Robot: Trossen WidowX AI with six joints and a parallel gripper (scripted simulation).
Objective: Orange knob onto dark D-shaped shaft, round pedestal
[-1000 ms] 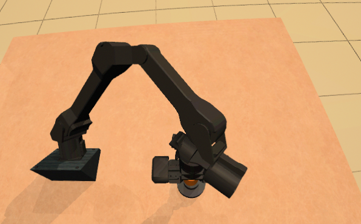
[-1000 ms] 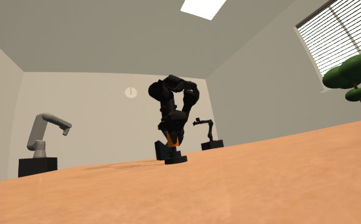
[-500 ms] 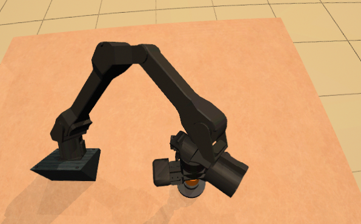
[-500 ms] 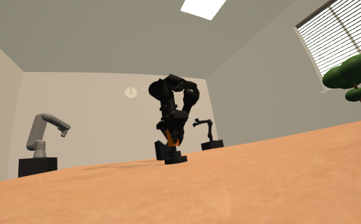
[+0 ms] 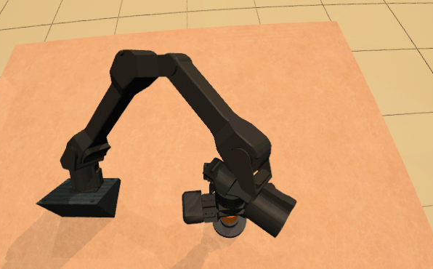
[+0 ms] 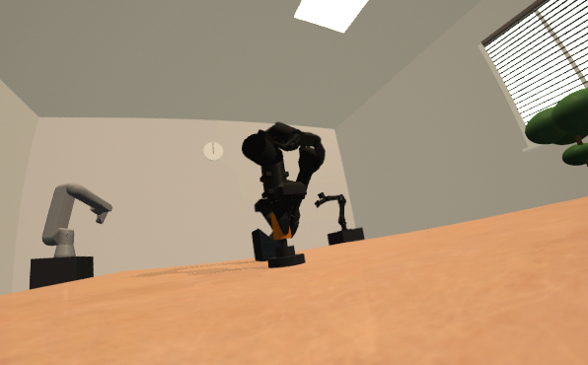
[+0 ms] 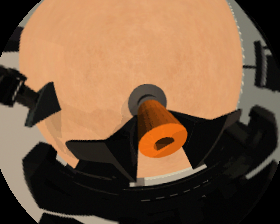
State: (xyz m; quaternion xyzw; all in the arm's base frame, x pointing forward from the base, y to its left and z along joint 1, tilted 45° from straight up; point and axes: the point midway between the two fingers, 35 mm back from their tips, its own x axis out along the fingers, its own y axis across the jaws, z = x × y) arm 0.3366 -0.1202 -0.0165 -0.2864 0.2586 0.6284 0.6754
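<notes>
The dark round pedestal lies 4 cm below my gripper tip. Round my gripper tip: orange knob: 2 cm above.
</notes>
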